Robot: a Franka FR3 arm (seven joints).
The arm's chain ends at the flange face. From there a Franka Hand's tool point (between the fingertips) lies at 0.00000 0.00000 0.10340 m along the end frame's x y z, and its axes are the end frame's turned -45 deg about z.
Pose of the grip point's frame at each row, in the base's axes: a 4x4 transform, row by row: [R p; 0 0 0 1], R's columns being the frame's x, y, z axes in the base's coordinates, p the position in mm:
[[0.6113, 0.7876, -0.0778, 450.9], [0.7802, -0.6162, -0.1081, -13.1], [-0.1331, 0.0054, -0.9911, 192.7], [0, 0, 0, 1]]
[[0.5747, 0.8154, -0.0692, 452.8], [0.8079, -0.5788, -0.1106, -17.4], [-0.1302, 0.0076, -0.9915, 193.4], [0, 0, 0, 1]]
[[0.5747, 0.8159, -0.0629, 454.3], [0.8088, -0.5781, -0.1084, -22.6], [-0.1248, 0.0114, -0.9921, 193.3], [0, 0, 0, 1]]
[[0.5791, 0.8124, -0.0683, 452.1], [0.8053, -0.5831, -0.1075, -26.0], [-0.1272, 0.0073, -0.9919, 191.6], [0, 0, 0, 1]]
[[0.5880, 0.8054, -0.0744, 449.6], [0.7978, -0.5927, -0.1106, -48.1], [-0.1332, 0.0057, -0.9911, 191.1], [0, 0, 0, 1]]
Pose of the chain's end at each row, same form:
[[0.9892, 0.1247, -0.0778, 458.9], [0.1160, -0.9874, -0.1081, -1.9], [-0.0903, 0.0979, -0.9911, 295.2], [0, 0, 0, 1]]
[[0.9829, 0.1702, -0.0692, 460.0], [0.1620, -0.9805, -0.1106, -6.0], [-0.0867, 0.0974, -0.9915, 295.9], [0, 0, 0, 1]]
[[0.9833, 0.1706, -0.0629, 460.8], [0.1631, -0.9807, -0.1084, -11.4], [-0.0802, 0.0963, -0.9921, 295.9], [0, 0, 0, 1]]
[[0.9839, 0.1650, -0.0683, 459.2], [0.1571, -0.9817, -0.1075, -14.9], [-0.0848, 0.0951, -0.9919, 294.2], [0, 0, 0, 1]]
[[0.9853, 0.1537, -0.0744, 457.3], [0.1450, -0.9832, -0.1106, -36.7], [-0.0902, 0.0982, -0.9911, 293.6], [0, 0, 0, 1]]

